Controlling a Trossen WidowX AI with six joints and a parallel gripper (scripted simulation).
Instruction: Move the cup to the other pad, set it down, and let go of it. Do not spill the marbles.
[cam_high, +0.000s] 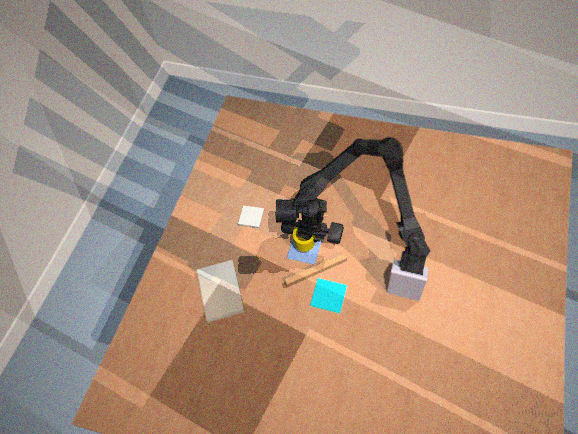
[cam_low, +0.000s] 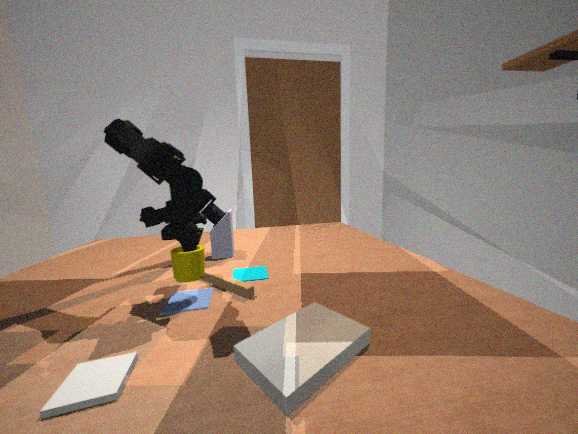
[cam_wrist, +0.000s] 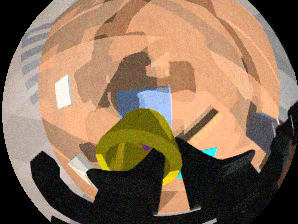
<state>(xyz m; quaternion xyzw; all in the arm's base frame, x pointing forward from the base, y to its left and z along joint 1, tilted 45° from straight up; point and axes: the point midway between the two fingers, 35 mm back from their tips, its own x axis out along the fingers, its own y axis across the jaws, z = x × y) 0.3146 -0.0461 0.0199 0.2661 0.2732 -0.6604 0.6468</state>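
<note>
Now: gripper tip 2 cm past the wooden bar, 7 cm to the right of it and 8 cm above it. Round my gripper tip: white tile (25 cm ahead, 8 cm to the right, 8 cm below); yellow cup (2 cm ahead); light blue pad (4 cm ahead, 9 cm below).
</note>
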